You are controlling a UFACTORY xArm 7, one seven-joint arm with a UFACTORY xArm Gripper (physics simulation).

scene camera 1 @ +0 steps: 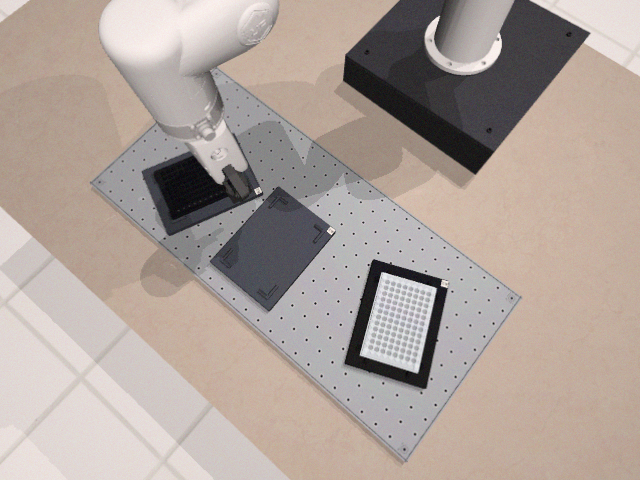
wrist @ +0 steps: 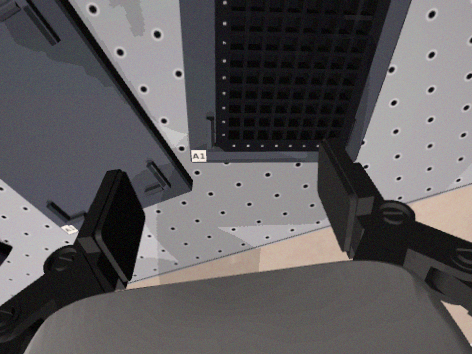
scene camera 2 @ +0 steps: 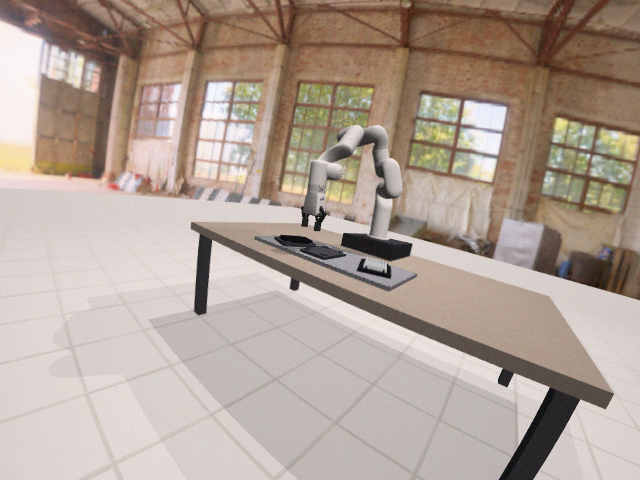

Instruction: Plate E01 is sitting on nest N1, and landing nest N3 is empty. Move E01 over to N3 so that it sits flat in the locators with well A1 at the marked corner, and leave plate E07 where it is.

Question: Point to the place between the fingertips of my gripper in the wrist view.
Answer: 225,179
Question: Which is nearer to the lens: the white well plate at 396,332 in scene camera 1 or the black well plate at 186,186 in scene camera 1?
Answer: The white well plate.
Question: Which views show my gripper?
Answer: Scene camera 1, the wrist view and scene camera 2: all of them.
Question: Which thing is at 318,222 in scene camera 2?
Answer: My gripper.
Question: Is my gripper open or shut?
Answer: Open.
